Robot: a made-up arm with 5 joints. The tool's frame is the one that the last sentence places.
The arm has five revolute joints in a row. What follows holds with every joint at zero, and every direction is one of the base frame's. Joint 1 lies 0.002 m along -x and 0.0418 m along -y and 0.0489 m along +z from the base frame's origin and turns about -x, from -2.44 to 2.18 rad. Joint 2 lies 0.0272 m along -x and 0.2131 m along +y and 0.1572 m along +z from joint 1 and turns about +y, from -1.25 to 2.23 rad. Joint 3 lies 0.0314 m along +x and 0.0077 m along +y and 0.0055 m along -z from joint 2 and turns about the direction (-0.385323, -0.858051, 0.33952), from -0.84 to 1.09 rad. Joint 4 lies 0.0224 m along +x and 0.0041 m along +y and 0.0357 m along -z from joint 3 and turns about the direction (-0.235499, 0.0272, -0.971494), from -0.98 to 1.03 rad. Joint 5 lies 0.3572 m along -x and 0.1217 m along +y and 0.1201 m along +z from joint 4 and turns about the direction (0.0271, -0.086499, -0.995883), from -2.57 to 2.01 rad. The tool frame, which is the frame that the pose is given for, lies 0.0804 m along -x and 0.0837 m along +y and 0.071 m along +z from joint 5; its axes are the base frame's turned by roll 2.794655, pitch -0.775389 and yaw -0.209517 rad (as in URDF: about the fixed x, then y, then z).
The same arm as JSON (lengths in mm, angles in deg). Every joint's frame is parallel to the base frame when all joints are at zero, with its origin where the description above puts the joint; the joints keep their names.
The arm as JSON. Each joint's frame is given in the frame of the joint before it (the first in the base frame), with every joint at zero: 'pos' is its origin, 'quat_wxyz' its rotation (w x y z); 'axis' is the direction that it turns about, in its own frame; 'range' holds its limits. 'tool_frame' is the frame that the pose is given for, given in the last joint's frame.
{"length_unit": "mm", "angle_unit": "deg", "joints": [
  {"joint": "joint 1", "pos": [-2.0, -41.8, 48.9], "quat_wxyz": [1.0, 0.0, 0.0, 0.0], "axis": [-1.0, 0.0, 0.0], "range": [-139.8, 124.9]},
  {"joint": "joint 2", "pos": [-27.2, 213.1, 157.2], "quat_wxyz": [1.0, 0.0, 0.0, 0.0], "axis": [0.0, 1.0, 0.0], "range": [-71.62, 127.77]},
  {"joint": "joint 3", "pos": [31.4, 7.7, -5.5], "quat_wxyz": [1.0, 0.0, 0.0, 0.0], "axis": [-0.38529, -0.858078, 0.339491], "range": [-48.13, 62.45]},
  {"joint": "joint 4", "pos": [22.4, 4.1, -35.7], "quat_wxyz": [1.0, 0.0, 0.0, 0.0], "axis": [-0.235499, 0.0272, -0.971494], "range": [-56.15, 59.01]},
  {"joint": "joint 5", "pos": [-357.2, 121.7, 120.1], "quat_wxyz": [1.0, 0.0, 0.0, 0.0], "axis": [0.0271, -0.086499, -0.995883], "range": [-147.25, 115.16]}
], "tool_frame": {"pos": [-80.4, 83.7, 71.0], "quat_wxyz": [0.197853, 0.900067, -0.160248, 0.353631]}}

